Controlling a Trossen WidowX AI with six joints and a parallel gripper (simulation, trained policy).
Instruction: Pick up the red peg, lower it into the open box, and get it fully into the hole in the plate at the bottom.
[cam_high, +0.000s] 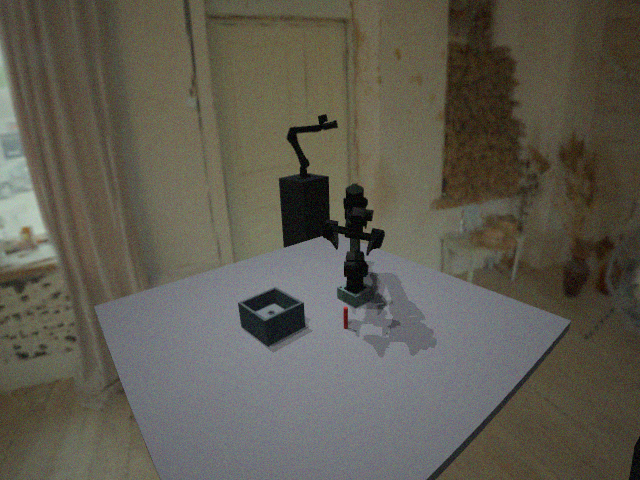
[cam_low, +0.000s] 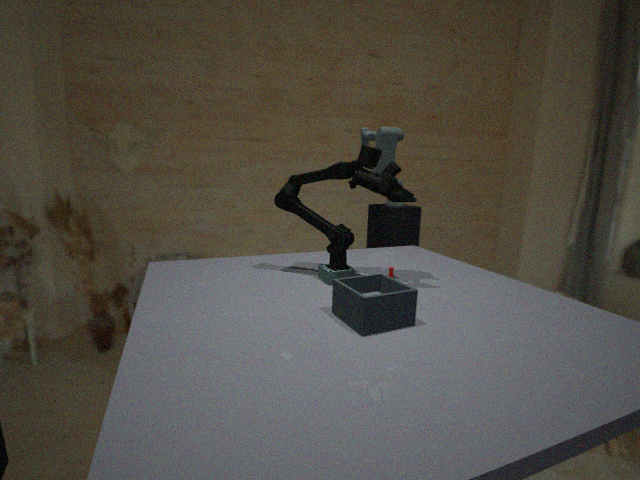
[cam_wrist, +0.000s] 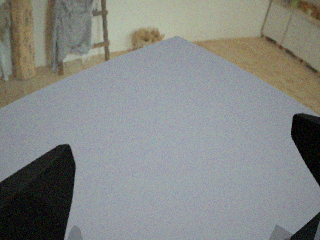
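The red peg lies 270 mm below my gripper tip, 50 mm to the right of it and 30 mm behind it. Round my gripper tip: dark box 280 mm below, 250 mm to the right, 130 mm ahead.
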